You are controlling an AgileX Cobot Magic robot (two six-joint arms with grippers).
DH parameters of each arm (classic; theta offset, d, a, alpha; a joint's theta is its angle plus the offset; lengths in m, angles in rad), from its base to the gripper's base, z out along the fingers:
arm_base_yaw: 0 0.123 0 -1.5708
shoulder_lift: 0.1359 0 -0.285 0
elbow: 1.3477 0 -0.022 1.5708
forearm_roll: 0 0.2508 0 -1.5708
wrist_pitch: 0 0 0.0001 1.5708
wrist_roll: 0 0.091 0 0
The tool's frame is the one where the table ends.
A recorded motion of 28 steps. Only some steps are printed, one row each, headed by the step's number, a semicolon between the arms.
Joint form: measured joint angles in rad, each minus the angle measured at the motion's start. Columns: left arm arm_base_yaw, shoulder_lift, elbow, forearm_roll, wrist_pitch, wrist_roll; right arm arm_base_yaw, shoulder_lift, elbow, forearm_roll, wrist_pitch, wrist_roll.
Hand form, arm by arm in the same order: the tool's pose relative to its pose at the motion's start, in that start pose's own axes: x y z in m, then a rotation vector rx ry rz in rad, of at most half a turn. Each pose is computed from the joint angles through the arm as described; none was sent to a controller.
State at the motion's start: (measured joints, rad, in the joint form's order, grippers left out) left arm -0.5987 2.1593 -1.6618 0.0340 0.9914 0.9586; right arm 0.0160 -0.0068 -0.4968 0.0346 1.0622 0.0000
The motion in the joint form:
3: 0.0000 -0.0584 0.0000 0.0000 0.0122 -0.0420; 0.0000 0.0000 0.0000 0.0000 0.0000 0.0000
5: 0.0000 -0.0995 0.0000 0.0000 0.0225 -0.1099; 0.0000 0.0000 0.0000 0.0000 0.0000 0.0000
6: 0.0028 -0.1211 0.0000 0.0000 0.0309 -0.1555; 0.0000 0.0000 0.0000 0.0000 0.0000 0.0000
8: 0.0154 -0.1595 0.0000 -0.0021 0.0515 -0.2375; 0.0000 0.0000 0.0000 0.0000 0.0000 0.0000
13: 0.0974 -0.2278 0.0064 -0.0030 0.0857 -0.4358; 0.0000 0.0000 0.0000 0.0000 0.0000 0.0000
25: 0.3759 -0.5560 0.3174 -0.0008 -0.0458 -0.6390; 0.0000 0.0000 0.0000 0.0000 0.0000 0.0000
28: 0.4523 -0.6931 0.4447 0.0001 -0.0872 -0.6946; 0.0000 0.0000 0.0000 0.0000 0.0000 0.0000
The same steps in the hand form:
3: 0.0006 0.0004 -0.0259 -0.0379 -0.0265 -0.0437; 0.0000 0.0000 0.0000 0.0000 0.0000 0.0000
5: 0.0017 -0.0002 -0.0441 -0.0616 -0.0462 -0.1127; 0.0000 0.0000 0.0000 0.0000 0.0000 0.0000
6: 0.0036 -0.0003 -0.0535 -0.0713 -0.0552 -0.1616; 0.0000 0.0000 0.0000 0.0000 0.0000 0.0000
8: 0.0100 0.0003 -0.0701 -0.0831 -0.0686 -0.2579; 0.0000 0.0000 0.0000 0.0000 0.0000 0.0000
13: 0.0441 0.0114 -0.0972 -0.1083 -0.0825 -0.5375; 0.0000 0.0000 0.0000 0.0000 0.0000 0.0000
25: 0.1648 -0.0149 -0.1503 -0.2656 -0.1500 -1.0000; 0.0000 0.0000 0.0000 0.0000 0.0000 0.0000
28: 0.1943 -0.0427 -0.1655 -0.3220 -0.1768 -1.1224; 0.0000 0.0000 0.0000 0.0000 0.0000 0.0000

